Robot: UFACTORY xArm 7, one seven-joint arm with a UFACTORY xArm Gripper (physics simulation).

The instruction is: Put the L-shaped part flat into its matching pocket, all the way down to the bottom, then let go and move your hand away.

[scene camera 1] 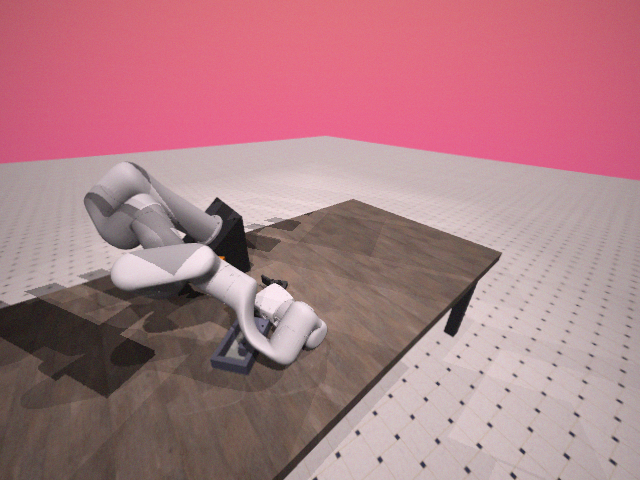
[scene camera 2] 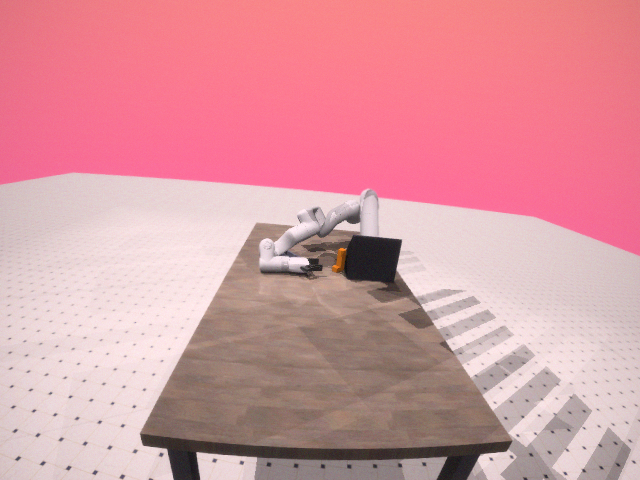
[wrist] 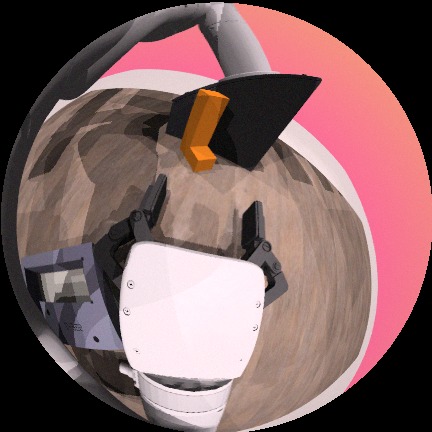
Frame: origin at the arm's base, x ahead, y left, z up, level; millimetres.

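Where they show: gripper, between the fingertips: (scene camera 2: 320,264) (wrist: 208,195); arm's base, origin of its link: (scene camera 1: 209,231) (scene camera 2: 369,245) (wrist: 249,78).
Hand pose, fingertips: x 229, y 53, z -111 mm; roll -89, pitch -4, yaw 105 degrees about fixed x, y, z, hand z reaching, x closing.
Note:
Each offset is from my fingertips to the centre of the thing. "pt": to the spot under its first point. Level surfaces: height alone.
The orange L-shaped part @[dy -51, dx -91, dz +14 mm] (scene camera 1: 221,257) (scene camera 2: 341,256) (wrist: 202,120) stands upright beside the dark block, its long leg up and its short foot towards my gripper; most of it is hidden in scene camera 1. My gripper (scene camera 2: 317,264) (wrist: 208,195) is open and empty, low over the table and pointing sideways at the part, with a gap between fingertips and part. The blue-grey tray @[dy -86, dx +177, dz -22 mm] (scene camera 1: 230,363) (wrist: 105,320) lies on the table beside my hand, at the lower left in the wrist view. Its recessed pocket @[pt dy -92, dx +161, dz -36 mm] (wrist: 65,285) has a pale bottom; the arm hides part of the tray in scene camera 1.
A dark slanted block (scene camera 1: 235,242) (scene camera 2: 372,258) (wrist: 270,115) stands at the arm's base, right behind the orange part. My arm's forearm and wrist (scene camera 1: 289,335) bend low over the table beside the tray. The wooden table @[dz -41 mm] (scene camera 1: 413,268) (scene camera 2: 310,361) has its long edge beyond my wrist.

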